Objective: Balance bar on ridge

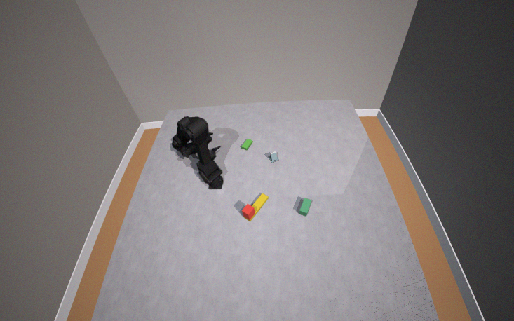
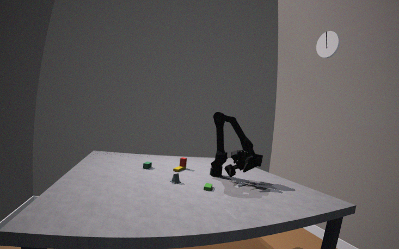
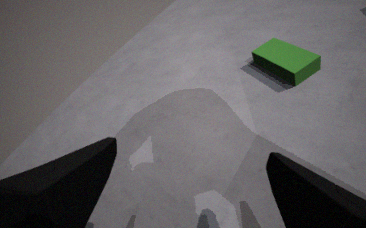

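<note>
Right now my gripper tip is 390 mm to the left of the yellow bar, 200 mm short of it and 40 mm above it. Also, from my gripper tip: bright green block: 160 mm ahead, 60 mm below, 10 mm to the left; then darker green block: 420 mm ahead, 390 mm to the right, 50 mm below.
</note>
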